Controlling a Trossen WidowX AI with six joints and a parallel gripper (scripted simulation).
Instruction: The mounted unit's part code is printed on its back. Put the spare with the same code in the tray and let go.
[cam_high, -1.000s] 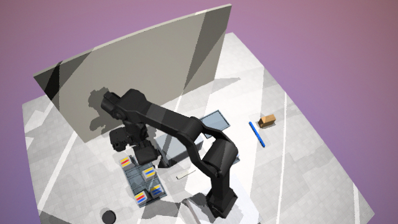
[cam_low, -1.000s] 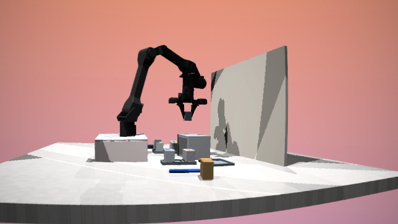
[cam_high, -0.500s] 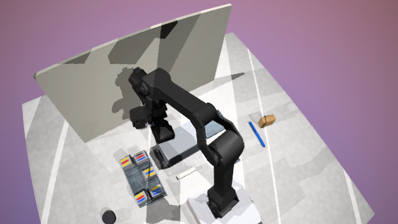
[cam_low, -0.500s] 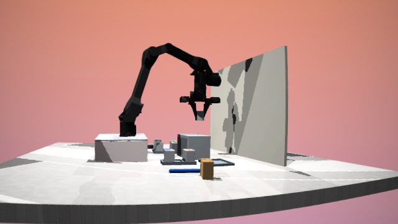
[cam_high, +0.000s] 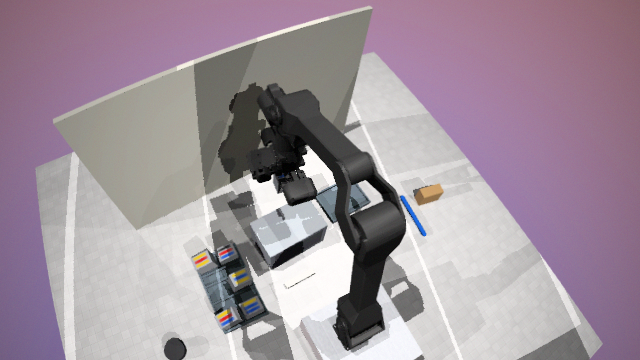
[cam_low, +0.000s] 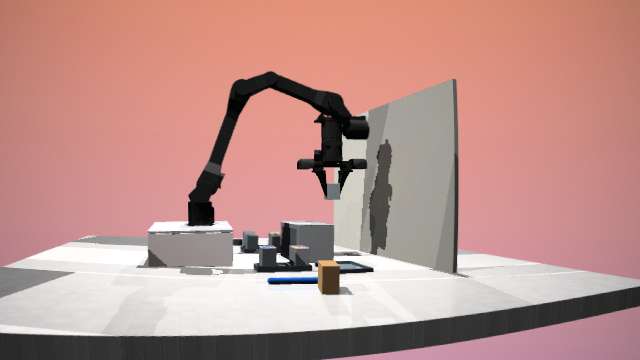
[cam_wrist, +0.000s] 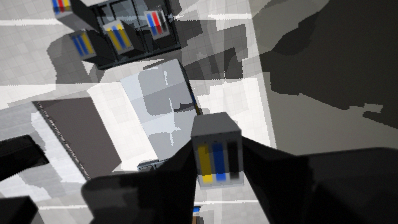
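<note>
Now: the dark flat tray 30 mm behind my gripper tip, 170 mm to the right of it and 170 mm below it. Also, from my gripper tip: white bar 180 mm behind, 40 mm to the left, 170 mm below; then grey wall panel 170 mm ahead, 40 mm to the left, 50 mm above; then grey box 70 mm behind, 30 mm to the left, 120 mm below.
</note>
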